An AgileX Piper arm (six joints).
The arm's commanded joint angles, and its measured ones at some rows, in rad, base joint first. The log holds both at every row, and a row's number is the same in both.
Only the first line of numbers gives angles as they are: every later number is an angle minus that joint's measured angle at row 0.
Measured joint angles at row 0:
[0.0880 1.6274 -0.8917 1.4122 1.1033 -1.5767]
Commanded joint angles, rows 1 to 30:
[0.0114 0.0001 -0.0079 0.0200 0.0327 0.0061]
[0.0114 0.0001 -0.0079 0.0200 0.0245 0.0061]
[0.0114 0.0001 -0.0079 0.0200 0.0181 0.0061]
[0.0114 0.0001 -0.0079 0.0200 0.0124 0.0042]
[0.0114 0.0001 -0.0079 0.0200 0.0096 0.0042]
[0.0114 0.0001 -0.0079 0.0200 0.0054 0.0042]
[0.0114 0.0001 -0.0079 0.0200 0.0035 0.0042]
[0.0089 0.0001 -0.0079 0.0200 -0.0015 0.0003]
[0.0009 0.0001 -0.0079 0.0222 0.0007 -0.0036]
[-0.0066 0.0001 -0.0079 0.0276 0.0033 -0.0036]
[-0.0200 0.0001 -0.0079 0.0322 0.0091 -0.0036]
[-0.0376 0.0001 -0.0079 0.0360 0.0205 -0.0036]
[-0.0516 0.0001 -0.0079 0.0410 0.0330 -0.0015]
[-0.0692 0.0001 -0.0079 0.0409 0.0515 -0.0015]
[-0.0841 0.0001 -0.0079 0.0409 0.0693 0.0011]
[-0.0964 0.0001 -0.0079 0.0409 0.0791 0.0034]
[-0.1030 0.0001 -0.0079 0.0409 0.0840 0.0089]
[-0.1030 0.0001 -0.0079 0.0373 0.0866 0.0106]
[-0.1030 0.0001 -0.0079 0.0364 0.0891 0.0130]
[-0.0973 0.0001 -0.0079 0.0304 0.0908 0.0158]
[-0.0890 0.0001 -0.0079 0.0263 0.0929 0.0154]
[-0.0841 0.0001 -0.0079 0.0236 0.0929 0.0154]
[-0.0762 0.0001 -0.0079 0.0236 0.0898 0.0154]
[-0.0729 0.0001 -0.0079 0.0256 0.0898 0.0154]
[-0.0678 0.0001 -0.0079 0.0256 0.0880 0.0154]
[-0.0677 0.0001 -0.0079 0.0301 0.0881 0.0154]
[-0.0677 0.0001 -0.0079 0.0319 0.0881 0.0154]
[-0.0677 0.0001 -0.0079 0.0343 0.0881 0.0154]
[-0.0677 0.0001 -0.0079 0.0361 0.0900 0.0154]
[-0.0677 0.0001 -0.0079 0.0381 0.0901 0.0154]
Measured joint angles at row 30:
[-0.0690 0.0088 -0.0014 -0.0251 0.0387 0.0170]
